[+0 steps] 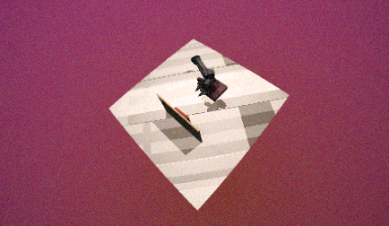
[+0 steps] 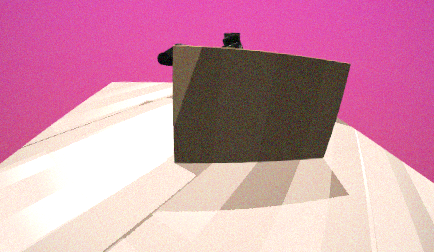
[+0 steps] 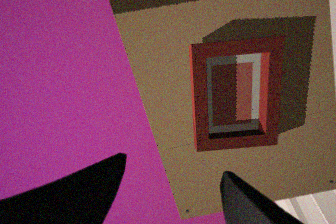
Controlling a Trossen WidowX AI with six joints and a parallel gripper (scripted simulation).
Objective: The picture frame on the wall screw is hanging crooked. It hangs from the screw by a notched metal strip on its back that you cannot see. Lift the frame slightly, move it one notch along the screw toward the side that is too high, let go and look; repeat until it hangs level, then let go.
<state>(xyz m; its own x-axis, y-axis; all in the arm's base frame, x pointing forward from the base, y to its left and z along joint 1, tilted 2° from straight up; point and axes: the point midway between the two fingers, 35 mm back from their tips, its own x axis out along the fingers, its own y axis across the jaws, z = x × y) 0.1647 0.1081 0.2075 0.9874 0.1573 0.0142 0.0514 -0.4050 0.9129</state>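
Right now the picture frame is 20 cm ahead of my gripper tip, 9 cm below it and 5 cm to the left of it. The rest, counted from my gripper tip: wall panel 22 cm ahead, 9 cm below, 5 cm to the left.
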